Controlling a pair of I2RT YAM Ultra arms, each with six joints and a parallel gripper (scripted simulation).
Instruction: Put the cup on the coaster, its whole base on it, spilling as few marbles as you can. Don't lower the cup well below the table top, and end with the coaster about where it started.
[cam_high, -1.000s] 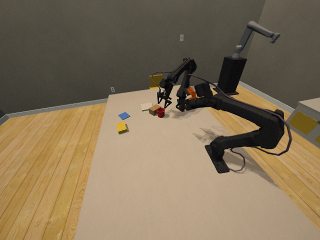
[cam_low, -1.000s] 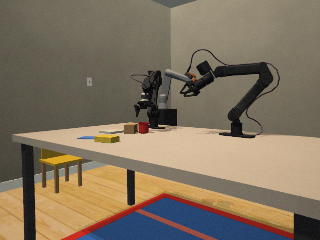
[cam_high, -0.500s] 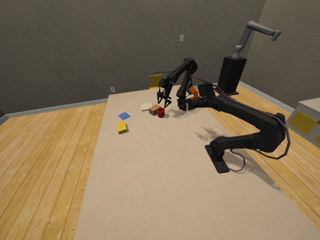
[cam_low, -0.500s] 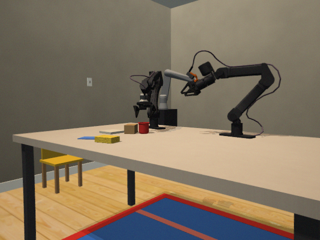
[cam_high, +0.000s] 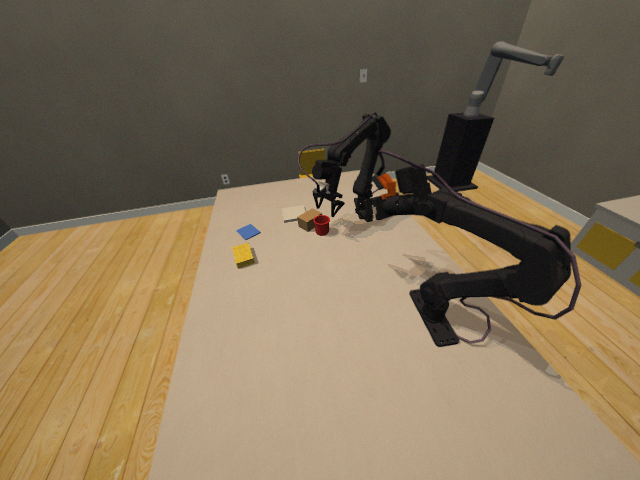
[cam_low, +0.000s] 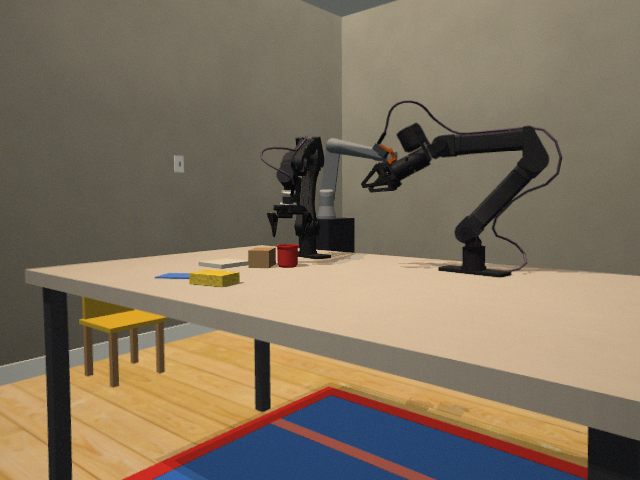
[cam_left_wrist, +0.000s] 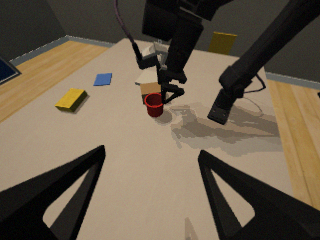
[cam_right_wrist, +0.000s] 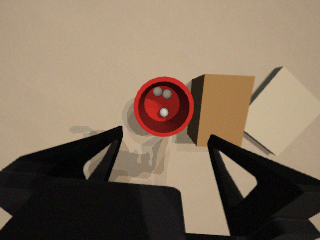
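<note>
The red cup lies 70 mm below my right hand, 20 mm to the left of it and 20 mm ahead of it. Round my right hand: brown box: 70 mm below, 70 mm ahead, 60 mm to the right; then coaster: 170 mm to the right, 130 mm ahead, 90 mm below; then flat blue square: 370 mm ahead, 100 mm below, 70 mm to the right.
</note>
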